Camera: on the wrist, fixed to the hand. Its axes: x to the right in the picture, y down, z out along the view.
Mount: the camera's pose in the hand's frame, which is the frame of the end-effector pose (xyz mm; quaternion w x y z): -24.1 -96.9 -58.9 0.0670 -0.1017 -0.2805 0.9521
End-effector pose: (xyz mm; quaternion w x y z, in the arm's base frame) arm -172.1 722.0 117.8 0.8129 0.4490 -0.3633 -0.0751
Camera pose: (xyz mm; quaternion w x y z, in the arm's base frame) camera -131.0 715.8 9.6 0.0697 -0.4195 -0.6722 0.6060
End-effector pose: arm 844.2 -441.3 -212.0 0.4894 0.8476 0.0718 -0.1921
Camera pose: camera 807.2 -339.7 -253.8 0.3220 0.0215 -0.9199 0.2226
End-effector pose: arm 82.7 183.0 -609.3 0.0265 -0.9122 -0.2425 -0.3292
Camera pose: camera -12.5 245.9 -588.8 0.1544 -0.3870 0.8783 0.2344
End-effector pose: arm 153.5 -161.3 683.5 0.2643 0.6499 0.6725 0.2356
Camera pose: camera 42.3 -188.1 664.8 0.0481 0.7230 -0.6718 0.1535
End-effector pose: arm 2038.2 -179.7 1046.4 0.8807 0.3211 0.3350 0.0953
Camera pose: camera 1977.0 -234.5 964.6 0.0949 0.2776 -0.5400 0.7889
